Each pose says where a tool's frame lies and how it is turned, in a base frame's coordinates. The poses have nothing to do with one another.
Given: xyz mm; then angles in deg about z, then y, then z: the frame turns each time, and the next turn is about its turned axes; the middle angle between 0 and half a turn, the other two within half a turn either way.
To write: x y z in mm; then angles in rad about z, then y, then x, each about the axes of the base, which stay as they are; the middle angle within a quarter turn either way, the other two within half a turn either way. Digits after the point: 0 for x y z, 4 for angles.
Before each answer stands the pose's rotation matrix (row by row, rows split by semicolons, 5 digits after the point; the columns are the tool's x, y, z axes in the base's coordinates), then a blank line. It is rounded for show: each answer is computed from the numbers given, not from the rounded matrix.
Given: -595 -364 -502 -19.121 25.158 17.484
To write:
0.91411 0.05549 0.40166; 0.00107 0.99026 -0.13925; -0.40548 0.12772 0.90514

-595 -364 -502 -0.0606 0.4133 0.1526
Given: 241 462 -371 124.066 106.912 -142.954
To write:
0.36901 0.75935 -0.53592; 0.52980 0.30190 0.79257; 0.76363 -0.57640 -0.29090

241 462 -371 -1.1184 -0.5656 -1.9226
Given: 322 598 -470 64.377 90.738 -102.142
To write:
0.88266 0.18421 0.43241; -0.42033 -0.10231 0.90158; 0.21032 -0.97755 -0.01288

322 598 -470 -0.2057 0.4472 -1.5851
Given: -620 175 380 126.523 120.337 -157.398
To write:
0.03134 0.85743 -0.51365; 0.60345 0.39344 0.69358; 0.79678 -0.33170 -0.50509

-620 175 380 -1.5343 -0.5394 -2.2002
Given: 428 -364 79 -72.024 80.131 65.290
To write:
0.88620 0.34957 0.30405; 0.21221 0.27711 -0.93711; -0.41184 0.89499 0.17140

428 -364 79 -0.3757 0.3089 1.3899
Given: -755 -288 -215 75.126 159.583 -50.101
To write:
0.58716 -0.80450 0.08955; -0.77793 -0.53024 0.33716; -0.22377 -0.26763 -0.93718

-755 -288 -215 0.9403 0.0897 -2.7962
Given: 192 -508 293 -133.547 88.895 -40.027
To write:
-0.47633 0.54647 -0.68882; 0.43239 -0.53655 -0.72467; -0.76560 -0.64303 0.01928

192 -508 293 -2.2877 -0.7599 1.5442
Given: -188 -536 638 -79.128 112.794 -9.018
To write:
-0.22610 0.95846 0.17389; 0.34620 0.24592 -0.90536; -0.91051 -0.14450 -0.38742

-188 -536 638 -1.8025 0.1748 1.9751
